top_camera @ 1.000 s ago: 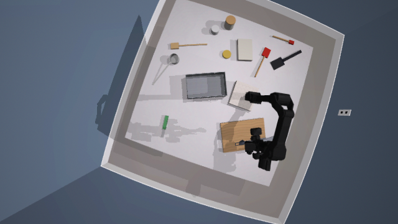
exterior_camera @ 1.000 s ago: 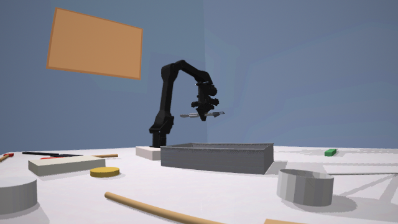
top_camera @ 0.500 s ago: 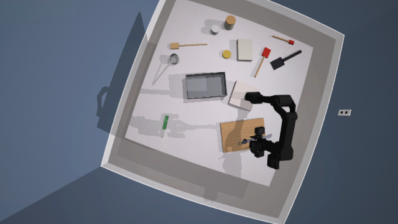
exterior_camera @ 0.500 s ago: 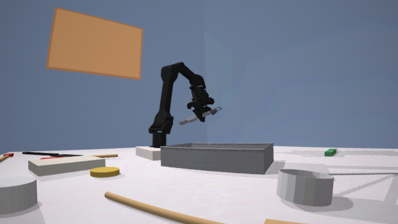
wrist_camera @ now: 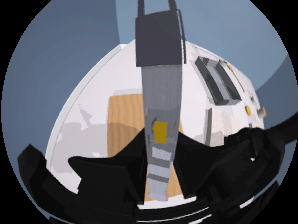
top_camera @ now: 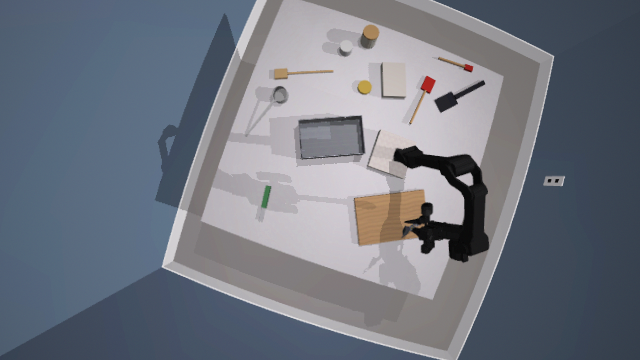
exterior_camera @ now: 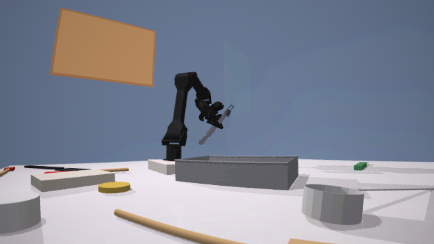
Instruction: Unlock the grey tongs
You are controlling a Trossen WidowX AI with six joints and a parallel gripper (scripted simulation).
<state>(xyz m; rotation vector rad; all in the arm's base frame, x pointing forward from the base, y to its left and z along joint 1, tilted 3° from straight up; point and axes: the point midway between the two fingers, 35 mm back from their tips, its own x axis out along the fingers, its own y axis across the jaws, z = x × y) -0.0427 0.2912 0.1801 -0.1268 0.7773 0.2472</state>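
Now: the yellow lock piece 4 cm above my gripper tip and 1 cm behind it. Also, from my gripper tip: grey roasting tin (37 cm ahead, 31 cm to the right, 15 cm below); wooden board (17 cm below, 2 cm behind); green-handled tool (62 cm ahead, 17 cm below, 8 cm to the left).
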